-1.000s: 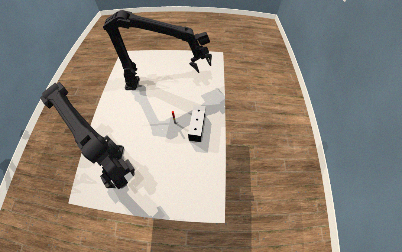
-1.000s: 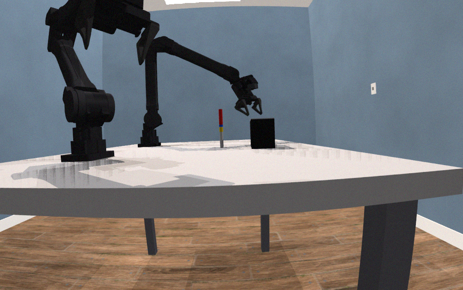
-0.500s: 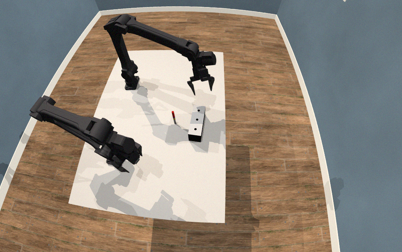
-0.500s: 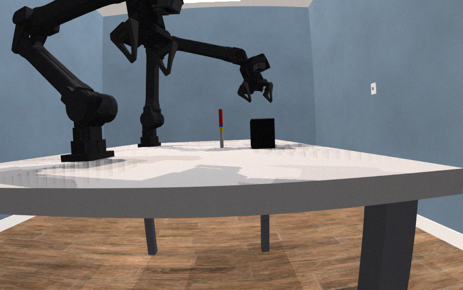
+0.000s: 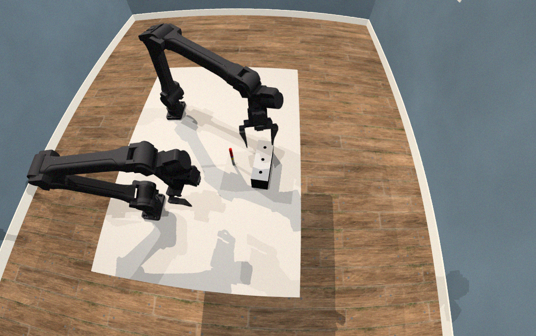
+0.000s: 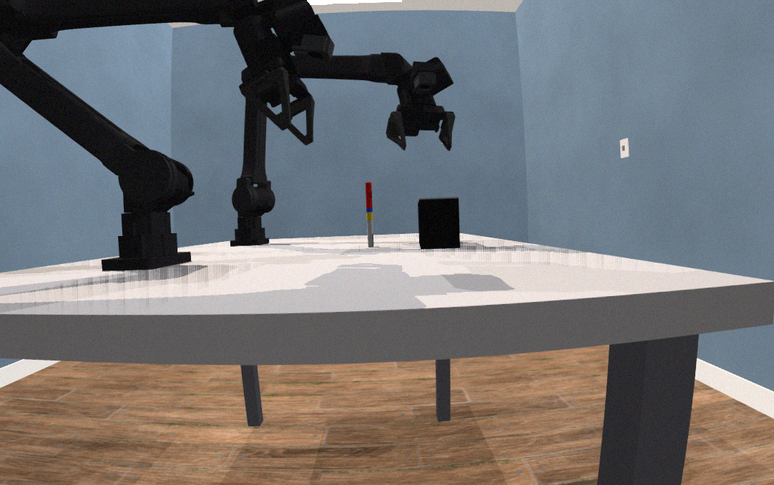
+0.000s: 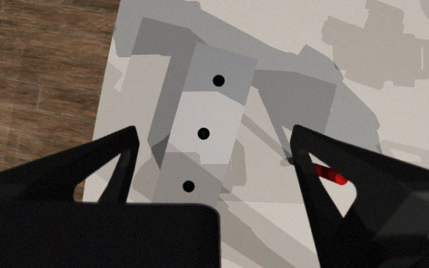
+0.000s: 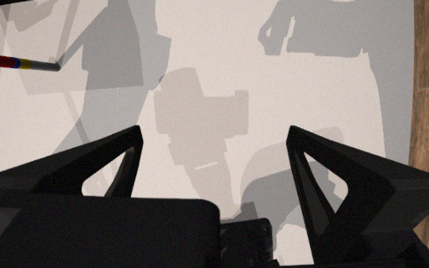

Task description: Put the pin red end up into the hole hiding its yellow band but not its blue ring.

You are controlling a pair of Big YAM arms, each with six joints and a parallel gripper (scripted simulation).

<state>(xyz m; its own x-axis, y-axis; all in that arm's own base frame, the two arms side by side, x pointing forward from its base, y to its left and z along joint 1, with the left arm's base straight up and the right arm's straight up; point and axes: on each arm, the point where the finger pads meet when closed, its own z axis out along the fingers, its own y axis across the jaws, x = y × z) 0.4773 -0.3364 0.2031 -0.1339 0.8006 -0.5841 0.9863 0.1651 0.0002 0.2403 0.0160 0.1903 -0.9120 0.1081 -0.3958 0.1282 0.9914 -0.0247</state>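
My right hand is 11 cm short of the pin, 22 cm to the right of it and 11 cm above it. From my right hand the other things lie so: block 24 cm ahead, 19 cm to the left, 14 cm below.
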